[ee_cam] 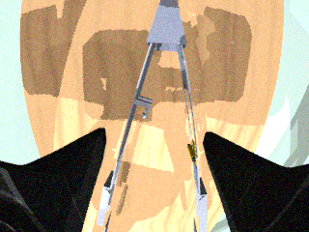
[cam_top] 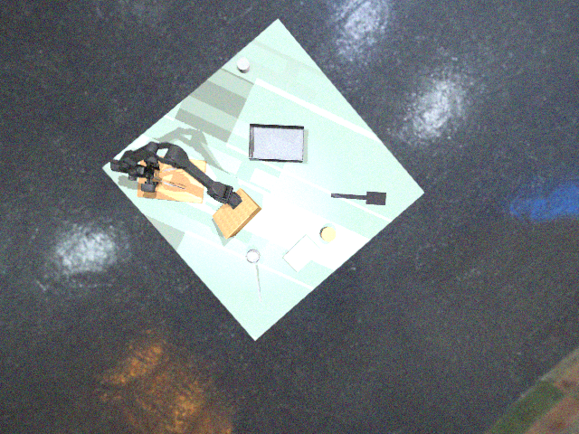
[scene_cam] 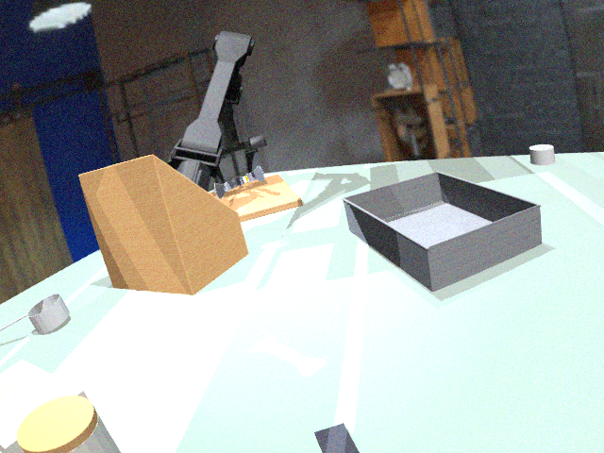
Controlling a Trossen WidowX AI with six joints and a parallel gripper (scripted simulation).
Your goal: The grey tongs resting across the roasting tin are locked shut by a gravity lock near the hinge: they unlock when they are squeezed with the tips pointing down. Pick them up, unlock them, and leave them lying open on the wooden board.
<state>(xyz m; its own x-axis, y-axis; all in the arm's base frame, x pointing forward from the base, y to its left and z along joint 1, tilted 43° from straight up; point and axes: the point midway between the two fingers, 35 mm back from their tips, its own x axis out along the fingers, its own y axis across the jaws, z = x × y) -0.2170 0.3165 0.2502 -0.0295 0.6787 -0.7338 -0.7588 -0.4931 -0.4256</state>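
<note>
The yellow lock piece is 3 cm ahead of my gripper tip, 1 cm to the left of it and 1 cm below it. From my gripper tip the other things lie so: cream pad: 28 cm ahead, 85 cm to the right, 3 cm below; wooden board: 3 cm ahead, 4 cm to the right, 4 cm below; grey roasting tin: 60 cm ahead, 30 cm to the right, 2 cm below.
</note>
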